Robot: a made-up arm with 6 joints.
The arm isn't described. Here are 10 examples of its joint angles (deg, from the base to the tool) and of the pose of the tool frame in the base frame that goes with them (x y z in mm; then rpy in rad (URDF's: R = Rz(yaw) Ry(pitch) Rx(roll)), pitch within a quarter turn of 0, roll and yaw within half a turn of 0).
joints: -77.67 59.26 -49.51 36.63 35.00 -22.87
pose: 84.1 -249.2 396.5 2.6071 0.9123 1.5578
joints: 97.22 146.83 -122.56 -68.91 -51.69 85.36
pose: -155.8 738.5 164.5 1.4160 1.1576 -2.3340
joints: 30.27 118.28 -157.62 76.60 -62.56 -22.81
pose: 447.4 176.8 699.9 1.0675 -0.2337 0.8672
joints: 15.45 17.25 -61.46 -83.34 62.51 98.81
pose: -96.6 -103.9 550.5 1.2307 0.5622 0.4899
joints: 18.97 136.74 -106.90 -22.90 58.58 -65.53
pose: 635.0 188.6 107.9 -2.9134 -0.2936 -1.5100
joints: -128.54 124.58 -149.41 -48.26 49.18 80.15
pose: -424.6 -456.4 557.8 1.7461 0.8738 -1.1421
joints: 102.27 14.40 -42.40 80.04 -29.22 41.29
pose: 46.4 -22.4 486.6 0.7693 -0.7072 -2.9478
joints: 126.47 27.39 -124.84 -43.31 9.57 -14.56
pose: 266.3 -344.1 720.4 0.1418 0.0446 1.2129
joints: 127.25 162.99 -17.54 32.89 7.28 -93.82
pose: -46.9 52.0 -151.9 2.2036 -0.3786 0.3029
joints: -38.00 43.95 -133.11 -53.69 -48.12 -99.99
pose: -237.5 249.8 784.5 0.8687 0.1925 3.0009
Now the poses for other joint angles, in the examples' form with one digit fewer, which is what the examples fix.
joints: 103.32 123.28 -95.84 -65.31 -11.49 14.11
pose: -170 650 244 -1.970 0.702 0.157
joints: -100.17 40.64 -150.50 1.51 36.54 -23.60
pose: 75 412 757 -0.093 0.182 -2.146
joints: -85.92 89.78 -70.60 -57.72 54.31 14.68
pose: -27 -439 364 -2.205 0.312 2.009
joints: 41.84 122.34 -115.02 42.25 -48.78 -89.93
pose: 521 409 439 -0.773 0.738 -0.876
